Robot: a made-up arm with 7 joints. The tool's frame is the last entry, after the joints. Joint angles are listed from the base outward. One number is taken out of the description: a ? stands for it. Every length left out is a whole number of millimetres.
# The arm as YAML. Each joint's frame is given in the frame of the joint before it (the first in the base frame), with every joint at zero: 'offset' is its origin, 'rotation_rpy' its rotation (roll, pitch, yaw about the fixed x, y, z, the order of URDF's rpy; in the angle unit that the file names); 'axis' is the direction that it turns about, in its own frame. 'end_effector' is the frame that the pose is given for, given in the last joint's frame.
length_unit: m
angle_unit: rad
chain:
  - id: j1
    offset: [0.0, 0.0, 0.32]
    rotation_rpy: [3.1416, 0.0, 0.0]
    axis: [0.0, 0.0, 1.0]
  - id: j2
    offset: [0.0, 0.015, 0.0]
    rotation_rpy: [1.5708, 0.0, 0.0]
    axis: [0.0, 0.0, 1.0]
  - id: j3
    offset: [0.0, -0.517, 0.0]
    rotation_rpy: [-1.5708, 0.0, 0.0]
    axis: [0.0, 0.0, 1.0]
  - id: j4
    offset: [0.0, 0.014, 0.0]
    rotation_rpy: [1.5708, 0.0, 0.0]
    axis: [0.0, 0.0, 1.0]
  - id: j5
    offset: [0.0, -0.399, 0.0]
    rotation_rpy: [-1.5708, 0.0, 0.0]
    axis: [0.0, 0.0, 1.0]
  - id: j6
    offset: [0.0, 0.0, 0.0]
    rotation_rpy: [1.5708, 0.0, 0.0]
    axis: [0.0, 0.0, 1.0]
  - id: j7
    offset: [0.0, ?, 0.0]
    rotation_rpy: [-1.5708, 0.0, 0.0]
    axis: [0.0, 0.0, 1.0]
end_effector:
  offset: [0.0, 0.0, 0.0]
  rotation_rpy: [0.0, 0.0, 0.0]
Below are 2 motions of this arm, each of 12 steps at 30 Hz.
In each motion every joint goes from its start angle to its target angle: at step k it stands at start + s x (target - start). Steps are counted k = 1, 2, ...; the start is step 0. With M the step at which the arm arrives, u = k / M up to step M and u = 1 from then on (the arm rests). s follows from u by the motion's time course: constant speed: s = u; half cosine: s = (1 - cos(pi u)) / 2; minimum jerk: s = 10 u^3 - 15 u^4 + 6 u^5.
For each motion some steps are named. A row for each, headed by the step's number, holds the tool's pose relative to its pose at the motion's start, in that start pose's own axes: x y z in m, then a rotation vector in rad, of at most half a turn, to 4 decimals.
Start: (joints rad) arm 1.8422 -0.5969 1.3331 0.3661 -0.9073 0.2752 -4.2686
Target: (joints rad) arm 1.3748 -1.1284 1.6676 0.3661 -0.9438 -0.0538 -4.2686
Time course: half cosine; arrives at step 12
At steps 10, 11, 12:
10: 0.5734 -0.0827 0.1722 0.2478 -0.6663 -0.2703
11: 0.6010 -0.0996 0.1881 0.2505 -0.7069 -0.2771
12: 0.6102 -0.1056 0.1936 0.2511 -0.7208 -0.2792

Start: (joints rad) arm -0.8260 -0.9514 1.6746 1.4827 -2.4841 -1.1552 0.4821
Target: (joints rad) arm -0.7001 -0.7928 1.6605 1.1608 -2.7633 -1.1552 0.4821
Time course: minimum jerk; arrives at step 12
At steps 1, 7, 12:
1: 0.0001 -0.0005 0.0010 -0.0008 -0.0014 -0.0017
7: 0.0101 -0.0451 0.1342 -0.1039 -0.2028 -0.1886
12: 0.0121 -0.0564 0.2120 -0.1611 -0.3236 -0.2643

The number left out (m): -0.139
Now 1 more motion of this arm.
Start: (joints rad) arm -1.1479 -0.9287 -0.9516 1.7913 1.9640 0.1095 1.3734
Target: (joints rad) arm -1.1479 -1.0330 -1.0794 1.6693 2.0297 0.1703 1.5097
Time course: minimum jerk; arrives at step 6
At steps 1, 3, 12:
1: 0.0041 0.0025 0.0012 0.0004 -0.0081 0.0102
3: 0.0563 0.0372 0.0206 0.0027 -0.1154 0.1420
12: 0.1088 0.0787 0.0474 -0.0015 -0.2323 0.2785

